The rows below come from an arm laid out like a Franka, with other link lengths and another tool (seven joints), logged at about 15 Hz.
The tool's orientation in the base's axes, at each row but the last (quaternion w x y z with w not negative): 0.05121 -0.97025 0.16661 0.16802; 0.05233 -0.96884 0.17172 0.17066; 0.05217 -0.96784 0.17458 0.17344; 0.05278 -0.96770 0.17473 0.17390; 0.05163 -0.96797 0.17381 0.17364; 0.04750 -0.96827 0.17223 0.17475
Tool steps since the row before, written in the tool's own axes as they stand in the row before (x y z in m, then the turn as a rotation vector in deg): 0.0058 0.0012 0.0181 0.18 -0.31 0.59; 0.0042 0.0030 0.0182 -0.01 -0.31 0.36; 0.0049 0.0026 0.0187 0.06 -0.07 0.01; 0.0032 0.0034 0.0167 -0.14 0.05 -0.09; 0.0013 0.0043 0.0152 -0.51 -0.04 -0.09; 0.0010 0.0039 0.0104 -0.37 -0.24 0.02
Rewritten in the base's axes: -0.0009 -0.0001 -0.0190 0.08 0.33 -0.60; -0.0030 -0.0012 -0.0186 -0.01 0.35 -0.32; -0.0026 -0.0010 -0.0193 0.07 0.05 -0.03; -0.0037 -0.0015 -0.0169 -0.11 -0.02 0.13; -0.0052 -0.0020 -0.0148 -0.41 0.19 0.27; -0.0038 -0.0024 -0.0102 -0.25 0.34 0.12
